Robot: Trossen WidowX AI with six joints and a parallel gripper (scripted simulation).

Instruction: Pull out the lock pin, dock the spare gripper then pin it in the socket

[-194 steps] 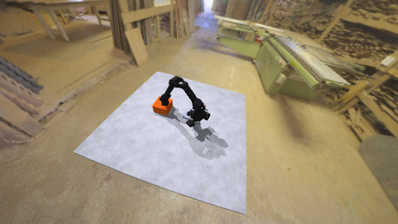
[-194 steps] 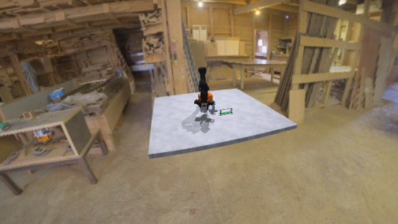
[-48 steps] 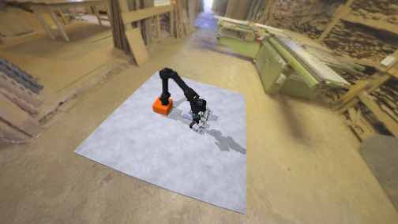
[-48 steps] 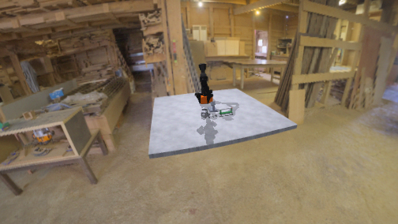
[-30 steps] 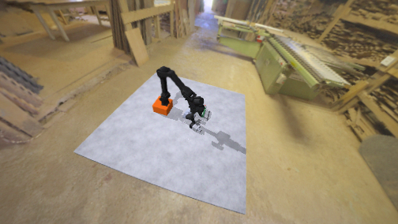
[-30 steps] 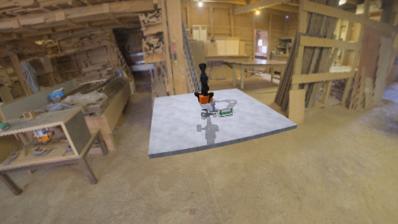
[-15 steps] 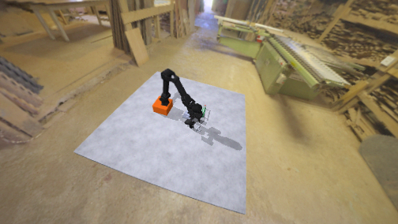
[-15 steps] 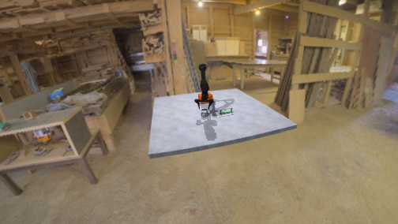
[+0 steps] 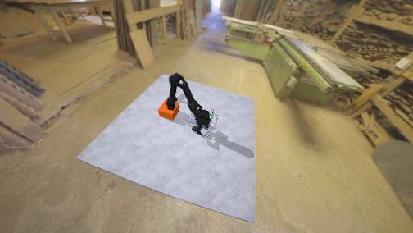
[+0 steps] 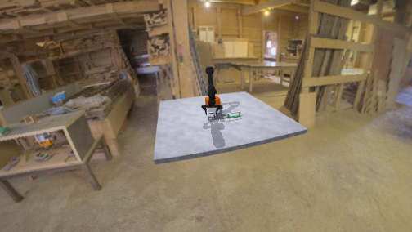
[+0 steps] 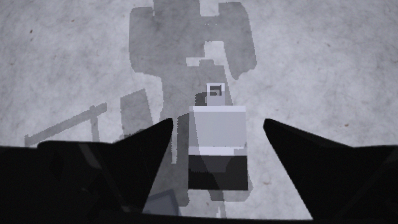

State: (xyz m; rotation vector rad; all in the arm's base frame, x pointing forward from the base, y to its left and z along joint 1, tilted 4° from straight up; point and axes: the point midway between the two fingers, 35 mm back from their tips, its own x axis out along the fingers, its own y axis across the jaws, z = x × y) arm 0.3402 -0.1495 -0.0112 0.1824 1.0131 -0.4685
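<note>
My gripper tip is now 20 mm above the spare gripper and 10 mm past it. The rest, counted from my gripper tip: grey mount: 140 mm to the left, 90 mm behind, 10 mm above; green strip: 230 mm to the left, 30 mm ahead, 20 mm below.
</note>
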